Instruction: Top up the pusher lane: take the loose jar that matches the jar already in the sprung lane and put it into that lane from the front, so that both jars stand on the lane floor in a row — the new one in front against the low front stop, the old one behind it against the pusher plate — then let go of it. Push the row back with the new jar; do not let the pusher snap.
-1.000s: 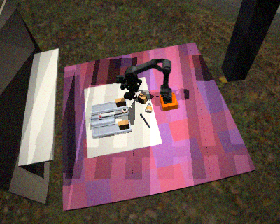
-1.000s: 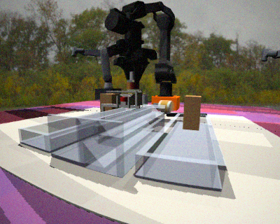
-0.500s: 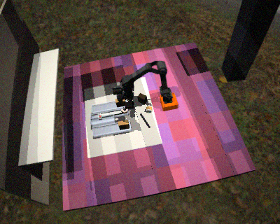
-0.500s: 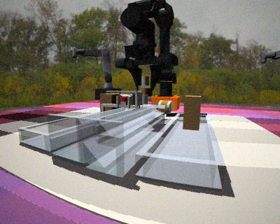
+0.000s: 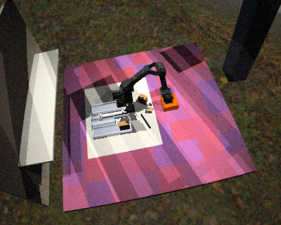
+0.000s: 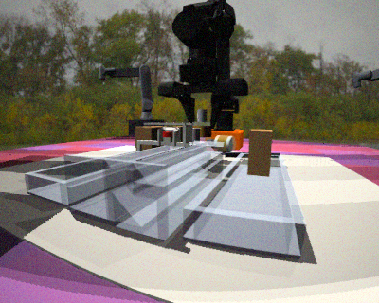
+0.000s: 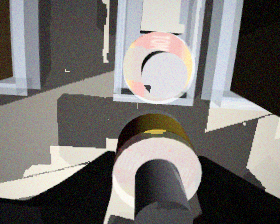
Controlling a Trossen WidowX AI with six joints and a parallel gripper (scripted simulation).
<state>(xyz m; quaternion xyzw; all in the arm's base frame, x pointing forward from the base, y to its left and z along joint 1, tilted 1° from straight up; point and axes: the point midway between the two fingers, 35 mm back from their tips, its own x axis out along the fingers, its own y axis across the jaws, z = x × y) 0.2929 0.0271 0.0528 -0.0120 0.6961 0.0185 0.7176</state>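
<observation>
Right now the black stick is 10 cm behind my gripper tip, 10 cm to the left of it and 6 cm below it. Round my gripper tip: lane rack 19 cm ahead, 3 cm to the left, 5 cm below.
</observation>
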